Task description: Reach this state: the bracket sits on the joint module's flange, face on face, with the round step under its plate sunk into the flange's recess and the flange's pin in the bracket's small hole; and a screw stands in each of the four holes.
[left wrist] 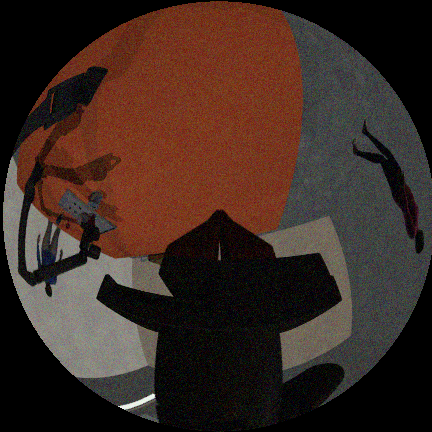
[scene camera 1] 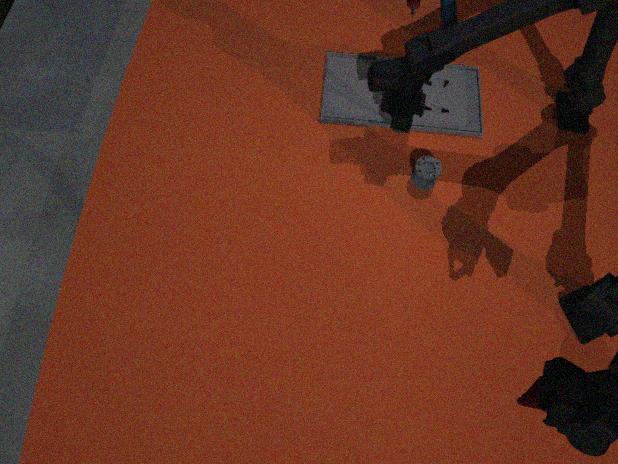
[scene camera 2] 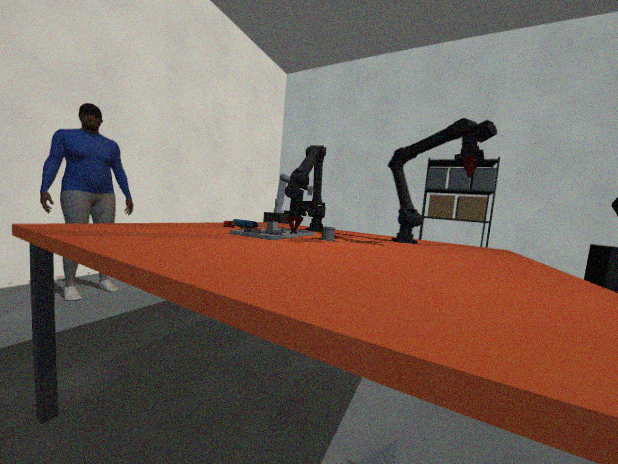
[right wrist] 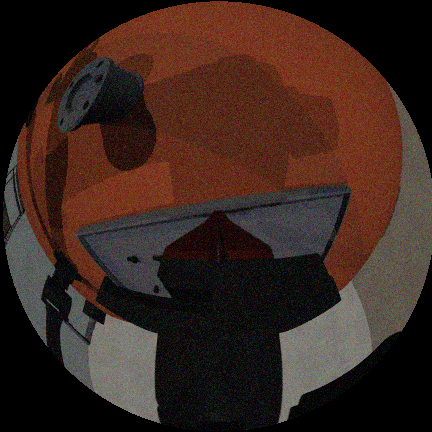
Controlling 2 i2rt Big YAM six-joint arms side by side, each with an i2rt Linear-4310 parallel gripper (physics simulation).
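Pixels of known places: left gripper, fingertip midpoint: [left wrist: 219,215] [scene camera 1: 519,402] [scene camera 2: 469,176]; right gripper, fingertip midpoint: [left wrist: 93,214] [scene camera 2: 293,233] [right wrist: 217,216]; left arm's base, link origin: [scene camera 1: 583,315] [scene camera 2: 404,242]; right arm's base, link origin: [scene camera 1: 571,113] [scene camera 2: 315,230] [right wrist: 67,264].
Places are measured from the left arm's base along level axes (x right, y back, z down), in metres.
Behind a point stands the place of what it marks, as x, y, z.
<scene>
The grey joint module [scene camera 1: 427,171] @[0.453, -0.205, -0.054] [scene camera 2: 328,233] @[0.462, -0.228, -0.033] [right wrist: 117,95] @[0.486, -0.211, -0.032] stands upright on the orange table, its flange facing up, with holes and a recess. The grey bracket [scene camera 2: 272,228] @[0.733, -0.115, -0.025] is on the tray in scene camera 2; in the right wrist view my hand hides it. Several dark screws [scene camera 1: 445,83] @[0.690, -0.013, -0.011] [right wrist: 132,259] @[0.612, -0.063, -0.013] stand on the tray. My right gripper [scene camera 2: 295,229] @[0.624, -0.201, -0.019] [right wrist: 217,216] @[0.624, -0.201, -0.019] is shut with its fingertips together, low over the tray, beside the bracket in scene camera 2. My left gripper [scene camera 1: 520,400] @[-0.077, -0.368, -0.324] [scene camera 2: 469,174] @[-0.077, -0.368, -0.324] [left wrist: 219,215] @[-0.077, -0.368, -0.324] is shut and empty, high above the table, away from the parts.
The pale rectangular tray [scene camera 1: 345,92] @[0.764, -0.274, -0.004] [right wrist: 300,220] @[0.705, -0.274, -0.004] lies beside the joint module. A blue-and-red tool [scene camera 2: 245,223] @[0.918, 0.107, -0.023] lies behind the tray. My right forearm [scene camera 1: 480,32] @[0.570, -0.088, -0.367] crosses over the tray. A person [scene camera 2: 90,160] stands beyond the table, and a shelf rack [scene camera 2: 462,191] stands behind.
</scene>
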